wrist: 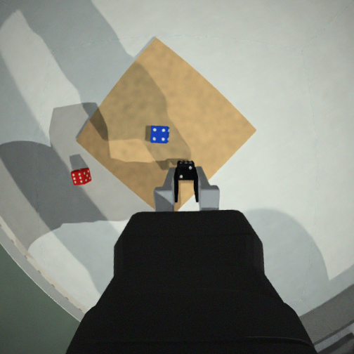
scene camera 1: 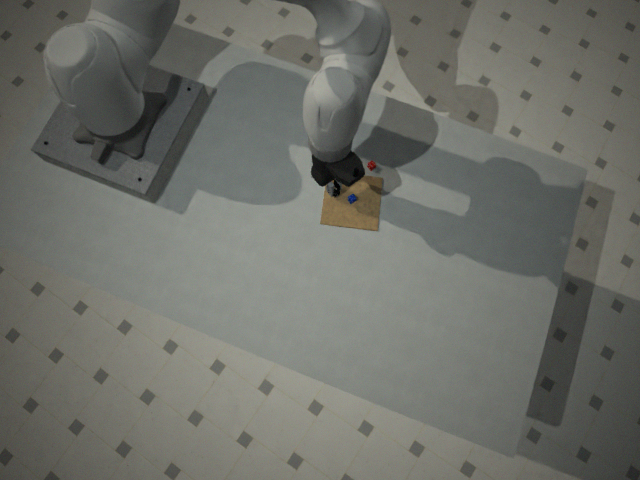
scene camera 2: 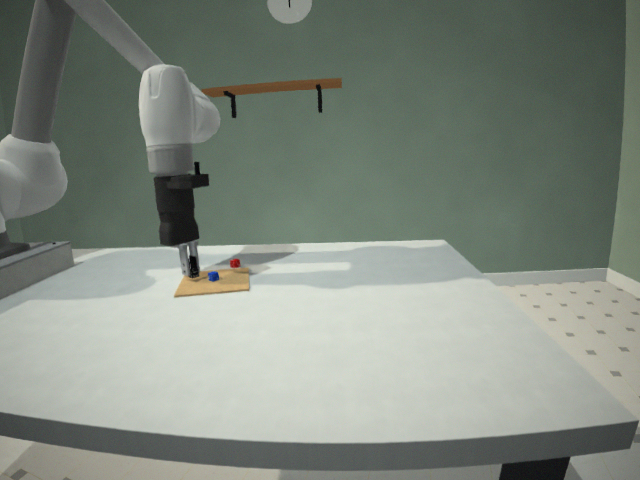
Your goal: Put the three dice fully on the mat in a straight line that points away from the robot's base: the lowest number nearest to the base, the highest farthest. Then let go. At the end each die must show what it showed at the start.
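Frame: origin at the arm's base, x ahead, y left, z up, level; centimetres.
Seen in the pictures: gripper, between the fingertips: [scene camera 1: 333, 190] [scene camera 2: 191, 273]; arm's base, origin of its link: [scene camera 1: 121, 119].
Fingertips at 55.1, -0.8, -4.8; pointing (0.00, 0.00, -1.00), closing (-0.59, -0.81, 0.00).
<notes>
Pixels of each thing's top centre, then the offset from my fingertips to it, as dx, dy, dz. Level surfaces: height alone.
- tan square mat, centre of its top: [scene camera 2: 214, 280] [scene camera 1: 351, 200] +4.9, -0.6, -1.4
- blue die, centre of its top: [scene camera 2: 213, 272] [scene camera 1: 352, 197] +4.8, -0.6, +0.2
- red die, centre of its top: [scene camera 2: 234, 259] [scene camera 1: 372, 164] +7.2, +9.6, -0.2
- table, height of its surface: dz -1.8
The tan square mat [scene camera 1: 353, 220] [scene camera 2: 227, 287] [wrist: 215, 115] lies on the table. A blue die [scene camera 1: 352, 198] [scene camera 2: 213, 276] [wrist: 160, 134] rests near its middle, showing four on top. A red die [scene camera 1: 371, 165] [scene camera 2: 235, 262] [wrist: 81, 176] lies on the table, off the mat, showing six on top. My gripper [scene camera 1: 333, 190] [scene camera 2: 191, 274] [wrist: 185, 177] is shut on the black die [wrist: 185, 172], which shows two on top. The gripper is low over the mat's part nearest the base, on the base side of the blue die. Whether the black die touches the mat is hard to tell.
The robot's base plate [scene camera 1: 170, 139] stands at the upper left in scene camera 1's view. The arm casts broad shadows over the table [scene camera 1: 289, 289] [scene camera 2: 330, 361] and part of the mat. A shelf [scene camera 2: 279, 86] hangs on the back wall.
</notes>
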